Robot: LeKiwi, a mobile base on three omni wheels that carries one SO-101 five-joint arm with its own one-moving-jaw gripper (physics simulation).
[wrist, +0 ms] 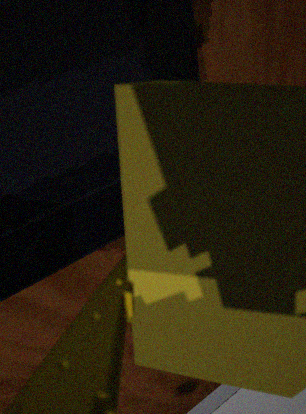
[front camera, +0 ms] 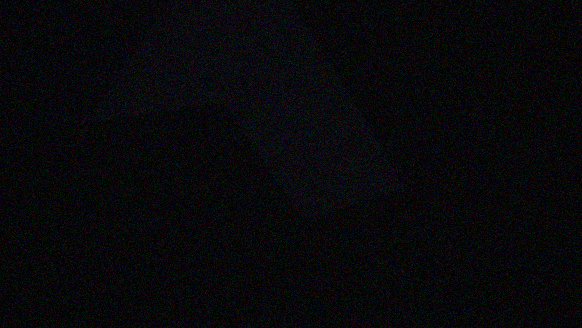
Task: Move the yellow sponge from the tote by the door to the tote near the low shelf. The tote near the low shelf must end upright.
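Places are measured from the arm's base along level axes (x ahead, y left, z up), in millimetres.
Pixels of known places: hand at its tool point: (wrist: 143, 264).
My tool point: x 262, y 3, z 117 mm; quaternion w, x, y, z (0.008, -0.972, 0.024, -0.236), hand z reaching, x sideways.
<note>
Behind a point stands the place of what it marks.
The yellow sponge (wrist: 210, 200) fills the middle and right of the wrist view as a large block, mostly in shadow with jagged lit patches. My gripper (wrist: 212, 300) is shut on it: the notched jaw at lower left presses its tip on the sponge's left side. The other jaw is hidden or out of the picture. A floor shows below and behind the sponge, so it is held above it. Neither tote can be made out. The front camera view is almost black and shows no sponge or gripper that I can tell.
Brown wood-like floor (wrist: 50, 325) @(z -90, x 156, y -314 mm) shows at lower left in the wrist view. A pale grey edge (wrist: 250, 401) @(z 84, x 1009, y -1844 mm) lies at the bottom right, cut off and not identifiable. A dark bluish area fills the upper left. A faint bluish angular shape (front camera: 320, 150) shows in the front view.
</note>
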